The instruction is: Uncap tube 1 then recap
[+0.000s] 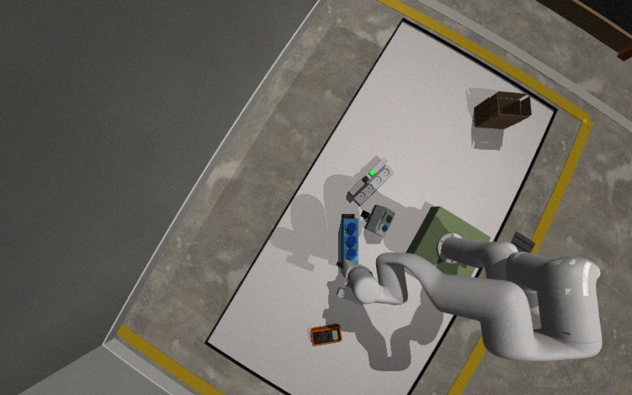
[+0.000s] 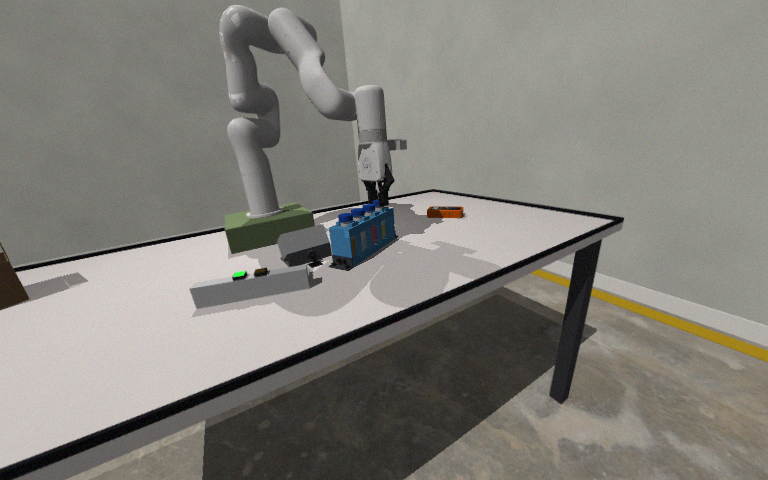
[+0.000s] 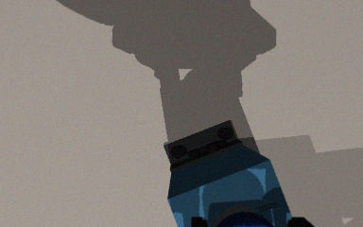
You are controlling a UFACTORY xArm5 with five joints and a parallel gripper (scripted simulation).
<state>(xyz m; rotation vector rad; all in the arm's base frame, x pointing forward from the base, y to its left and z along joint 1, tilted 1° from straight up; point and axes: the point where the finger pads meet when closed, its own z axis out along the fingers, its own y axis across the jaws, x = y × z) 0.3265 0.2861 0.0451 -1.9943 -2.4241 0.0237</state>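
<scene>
The blue cap is 1 cm below my hand. Round my hand: green key (25 cm to the right, 6 cm below, 4 cm behind); grey key housing (23 cm to the right, 8 cm below, 3 cm behind); blue key (21 cm to the right, 6 cm below, 5 cm behind).
</scene>
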